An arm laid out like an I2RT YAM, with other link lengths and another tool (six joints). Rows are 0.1 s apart.
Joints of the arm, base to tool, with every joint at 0 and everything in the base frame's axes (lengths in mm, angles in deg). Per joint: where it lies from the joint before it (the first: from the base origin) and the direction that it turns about. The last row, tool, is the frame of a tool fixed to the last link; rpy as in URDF.
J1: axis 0 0 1 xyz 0 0 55.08
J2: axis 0 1 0 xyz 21.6 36.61 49.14
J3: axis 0 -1 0 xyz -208.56 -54.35 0
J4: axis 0 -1 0 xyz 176.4 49.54 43.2
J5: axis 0 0 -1 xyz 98.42 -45.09 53.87
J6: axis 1 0 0 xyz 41.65 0 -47.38
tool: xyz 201 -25 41 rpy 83.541 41.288 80.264
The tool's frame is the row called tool.
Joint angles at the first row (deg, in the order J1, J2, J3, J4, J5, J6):
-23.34, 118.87, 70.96, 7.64, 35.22, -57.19
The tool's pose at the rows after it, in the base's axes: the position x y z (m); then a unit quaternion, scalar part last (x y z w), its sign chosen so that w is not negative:
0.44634 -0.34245 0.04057 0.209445 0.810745 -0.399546 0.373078
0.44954 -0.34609 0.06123 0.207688 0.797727 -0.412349 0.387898
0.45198 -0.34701 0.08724 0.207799 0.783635 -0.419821 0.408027
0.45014 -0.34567 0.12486 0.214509 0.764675 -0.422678 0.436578
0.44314 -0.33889 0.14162 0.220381 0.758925 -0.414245 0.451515
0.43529 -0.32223 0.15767 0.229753 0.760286 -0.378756 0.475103
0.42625 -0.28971 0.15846 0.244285 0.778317 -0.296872 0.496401
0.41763 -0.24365 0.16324 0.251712 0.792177 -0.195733 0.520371
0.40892 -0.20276 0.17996 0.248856 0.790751 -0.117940 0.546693
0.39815 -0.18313 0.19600 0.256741 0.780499 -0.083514 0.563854
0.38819 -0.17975 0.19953 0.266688 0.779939 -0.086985 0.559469
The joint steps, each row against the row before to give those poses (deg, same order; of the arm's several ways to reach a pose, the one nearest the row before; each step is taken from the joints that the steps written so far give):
0.11, -0.88, 0.72, 0.71, 0.85, -0.95
0.03, -1.25, -0.07, 1.94, 0.88, -1.40
0.04, -2.45, -0.39, 1.36, 0.23, -0.97
-0.03, -4.70, -0.83, 0.18, -0.22, -0.08
0.09, -4.49, -2.28, -1.08, -0.88, 1.08
0.06, -7.00, -2.74, -4.26, -3.71, 3.32
-0.21, -8.91, -2.97, -8.83, -8.42, 6.44
0.08, -10.04, -3.34, -8.23, -10.52, 6.11
0.45, -9.06, -2.79, -5.01, -8.06, 3.99
0.87, -6.25, -1.41, -3.17, -2.37, 3.28
1.18, -2.55, 0.91, -4.05, 1.93, 1.37

